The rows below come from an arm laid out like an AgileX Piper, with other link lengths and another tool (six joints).
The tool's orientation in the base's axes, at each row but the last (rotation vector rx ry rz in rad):
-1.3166, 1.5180, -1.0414
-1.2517, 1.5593, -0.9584
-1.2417, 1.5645, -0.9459
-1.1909, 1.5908, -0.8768
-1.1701, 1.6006, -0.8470
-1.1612, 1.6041, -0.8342
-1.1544, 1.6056, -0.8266
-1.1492, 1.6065, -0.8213
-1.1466, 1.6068, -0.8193
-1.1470, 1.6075, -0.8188
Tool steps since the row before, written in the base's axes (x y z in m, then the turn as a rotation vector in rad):
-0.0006, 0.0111, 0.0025, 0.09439, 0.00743, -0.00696
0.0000, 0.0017, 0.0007, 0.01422, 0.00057, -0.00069
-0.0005, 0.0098, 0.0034, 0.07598, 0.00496, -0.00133
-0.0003, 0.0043, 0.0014, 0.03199, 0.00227, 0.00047
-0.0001, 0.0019, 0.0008, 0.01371, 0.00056, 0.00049
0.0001, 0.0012, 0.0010, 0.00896, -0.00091, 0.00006
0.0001, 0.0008, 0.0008, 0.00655, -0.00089, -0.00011
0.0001, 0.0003, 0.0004, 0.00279, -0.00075, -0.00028
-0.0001, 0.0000, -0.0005, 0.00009, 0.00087, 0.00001
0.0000, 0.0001, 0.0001, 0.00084, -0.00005, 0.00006
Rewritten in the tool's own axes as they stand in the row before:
-0.0112, -0.0011, -0.0019, -0.01477, -0.01954, 0.09172
-0.0018, -0.0003, -0.0003, -0.00175, -0.00338, 0.01373
-0.0102, -0.0010, -0.0018, -0.01164, -0.01990, 0.07258
-0.0045, 0.0000, -0.0008, -0.00534, -0.00927, 0.03024
-0.0020, -0.0001, -0.0003, -0.00198, -0.00436, 0.01287
-0.0014, -0.0006, -0.0002, 0.00000, -0.00302, 0.00849
-0.0010, -0.0005, -0.0001, 0.00026, -0.00214, 0.00625
-0.0004, -0.0003, 0.0000, 0.00053, -0.00082, 0.00273
0.0002, 0.0005, 0.0001, -0.00083, 0.00025, 0.00009
-0.0001, -0.0001, 0.0000, -0.00005, -0.00032, 0.00078

